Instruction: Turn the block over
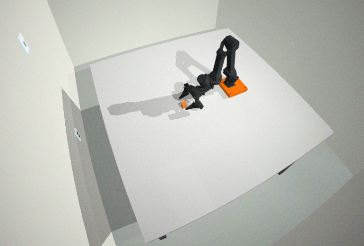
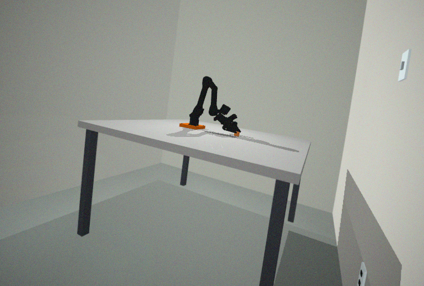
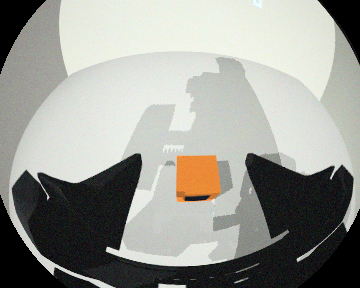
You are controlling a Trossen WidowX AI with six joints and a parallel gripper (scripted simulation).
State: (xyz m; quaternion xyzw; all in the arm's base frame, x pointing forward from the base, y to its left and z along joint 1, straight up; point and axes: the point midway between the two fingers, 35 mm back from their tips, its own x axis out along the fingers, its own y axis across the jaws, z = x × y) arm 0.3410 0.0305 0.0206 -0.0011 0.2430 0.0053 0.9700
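My gripper tip is 20 mm past the orange block and 10 mm above it.
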